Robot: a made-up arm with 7 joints.
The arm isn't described. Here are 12 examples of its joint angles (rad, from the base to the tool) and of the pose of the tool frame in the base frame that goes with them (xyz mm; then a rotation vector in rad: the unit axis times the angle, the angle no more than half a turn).
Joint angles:
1: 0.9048 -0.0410 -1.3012 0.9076 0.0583 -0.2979 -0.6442
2: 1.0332 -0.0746 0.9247 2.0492 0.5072 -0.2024 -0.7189
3: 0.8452 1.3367 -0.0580 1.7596 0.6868 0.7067 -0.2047
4: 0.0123 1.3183 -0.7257 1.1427 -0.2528 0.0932 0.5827
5: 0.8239 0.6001 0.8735 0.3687 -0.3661 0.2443 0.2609
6: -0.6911 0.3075 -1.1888 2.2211 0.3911 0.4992 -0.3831
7: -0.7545 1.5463 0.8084 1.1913 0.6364 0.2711 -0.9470
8: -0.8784 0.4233 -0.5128 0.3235 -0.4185 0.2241 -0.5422
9: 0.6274 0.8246 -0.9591 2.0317 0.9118 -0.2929 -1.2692
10: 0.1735 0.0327 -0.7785 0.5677 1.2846 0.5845 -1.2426
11: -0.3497 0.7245 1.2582 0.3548 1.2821 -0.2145 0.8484
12: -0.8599 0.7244 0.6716 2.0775 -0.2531 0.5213 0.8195
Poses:
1: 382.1 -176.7 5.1 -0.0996 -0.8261 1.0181
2: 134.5 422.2 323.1 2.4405 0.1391 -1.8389
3: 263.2 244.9 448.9 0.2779 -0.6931 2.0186
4: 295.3 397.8 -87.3 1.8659 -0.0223 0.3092
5: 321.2 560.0 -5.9 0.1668 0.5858 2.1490
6: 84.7 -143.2 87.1 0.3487 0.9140 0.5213
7: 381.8 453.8 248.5 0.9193 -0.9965 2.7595
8: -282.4 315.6 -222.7 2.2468 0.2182 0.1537
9: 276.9 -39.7 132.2 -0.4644 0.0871 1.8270
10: 221.7 10.1 -279.5 1.7751 1.1584 1.6860
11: -52.6 617.1 -108.5 -0.8947 -0.0166 2.4816
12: 321.6 307.7 115.4 1.3381 0.0890 0.9995
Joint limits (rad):
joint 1: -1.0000..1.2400
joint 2: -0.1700..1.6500
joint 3: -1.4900..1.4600
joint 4: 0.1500..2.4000
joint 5: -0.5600..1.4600
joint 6: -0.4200..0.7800
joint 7: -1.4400..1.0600
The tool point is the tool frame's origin. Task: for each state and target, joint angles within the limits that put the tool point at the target. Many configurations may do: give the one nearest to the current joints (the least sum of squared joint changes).
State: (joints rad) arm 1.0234 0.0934 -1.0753 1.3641 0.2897 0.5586 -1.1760
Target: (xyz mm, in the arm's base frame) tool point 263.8 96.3 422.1
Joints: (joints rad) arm 1.0461 0.4079 -0.2733 1.8353 0.2424 0.6171 -1.2147
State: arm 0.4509 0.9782 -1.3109 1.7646 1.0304 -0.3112 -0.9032
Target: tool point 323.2 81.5 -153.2
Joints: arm 0.5599 0.7016 -1.3003 1.2134 1.0388 -0.3503 -0.8208
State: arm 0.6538 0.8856 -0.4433 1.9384 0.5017 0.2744 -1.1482
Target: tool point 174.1 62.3 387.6
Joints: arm 0.6977 0.7963 -0.1534 2.3458 0.4698 0.3380 -1.2106
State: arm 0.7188 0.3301 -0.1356 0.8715 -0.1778 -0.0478 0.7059
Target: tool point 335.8 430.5 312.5
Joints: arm 0.6459 0.4834 0.4994 1.4265 -0.2096 -0.0090 0.6273
